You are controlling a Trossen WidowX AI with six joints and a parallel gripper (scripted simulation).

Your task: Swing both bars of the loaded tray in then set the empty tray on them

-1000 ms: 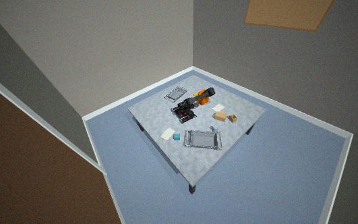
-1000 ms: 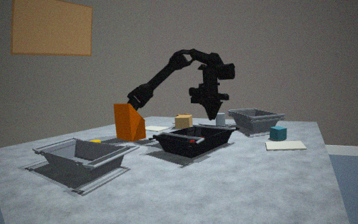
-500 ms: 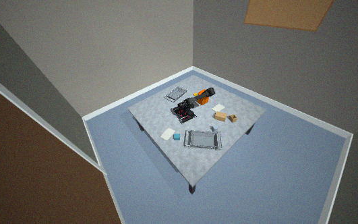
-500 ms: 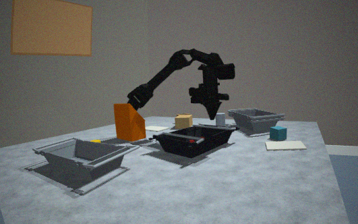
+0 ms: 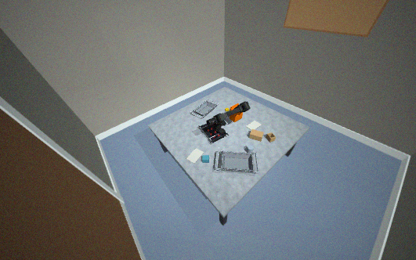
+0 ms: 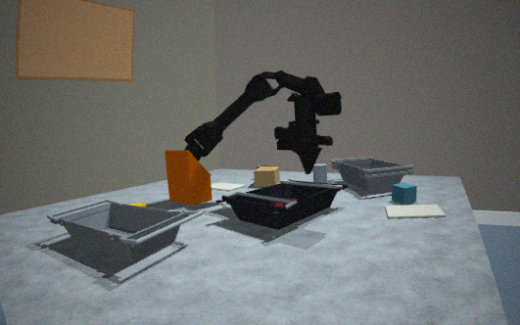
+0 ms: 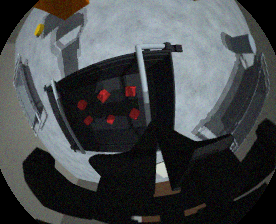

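The grey tray is 20 cm behind my gripper tip, 47 cm to the right of it and 4 cm below it. Also, from my gripper tip: box: 40 cm behind, 35 cm to the left, 7 cm below; yellow disc: 41 cm behind, 29 cm to the right, 8 cm below; teal cube: 26 cm ahead, 13 cm to the left, 7 cm below.
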